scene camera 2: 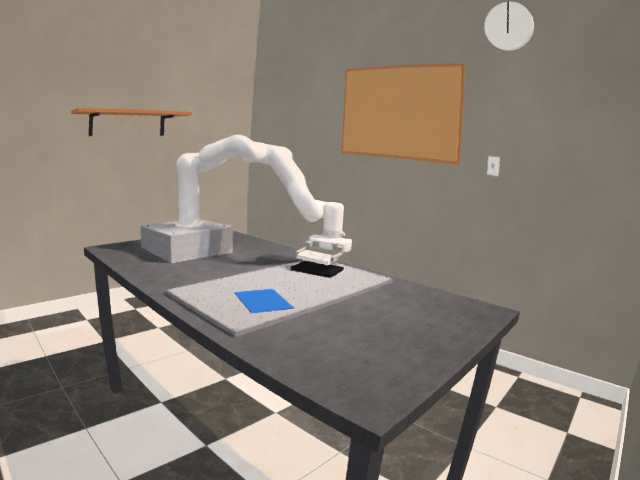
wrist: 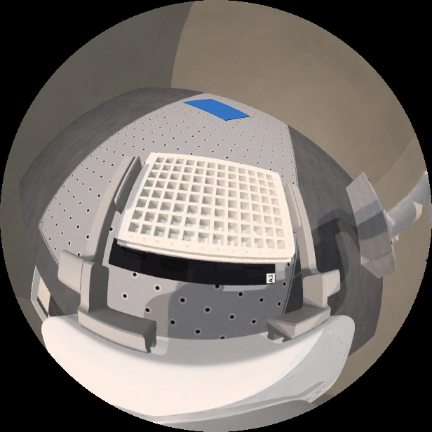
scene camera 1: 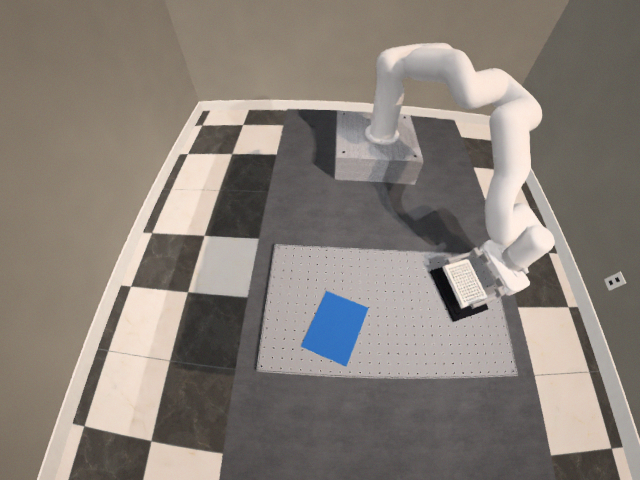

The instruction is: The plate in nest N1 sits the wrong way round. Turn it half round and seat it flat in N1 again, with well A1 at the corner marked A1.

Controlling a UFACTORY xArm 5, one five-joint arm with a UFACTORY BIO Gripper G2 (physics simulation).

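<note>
The white plate point(scene camera 1: 465, 282) point(scene camera 2: 313, 255) point(wrist: 210, 202) is a many-welled block. My gripper point(scene camera 1: 459, 283) point(scene camera 2: 316, 256) point(wrist: 211, 195) is shut on it, a finger along each of two opposite sides. The plate is level or nearly so, a little above the black nest point(scene camera 1: 460, 312) point(scene camera 2: 316, 269) point(wrist: 190, 270). In the wrist view a white A1 label point(wrist: 270, 278) is at the nest's near right corner. Faint marks run along the plate's near edge; the wider ones are at the left, but they are too small to read surely. The plate hides most of the nest's inside.
The nest is on a perforated grey board point(scene camera 1: 403, 335) point(scene camera 2: 206, 304) point(wrist: 105, 175). A flat blue sheet point(scene camera 1: 336, 328) point(scene camera 2: 264, 300) point(wrist: 217, 109) lies on the board, away from the nest. The arm's base block point(scene camera 1: 377, 167) point(scene camera 2: 186, 242) point(wrist: 371, 225) is at the back of the table.
</note>
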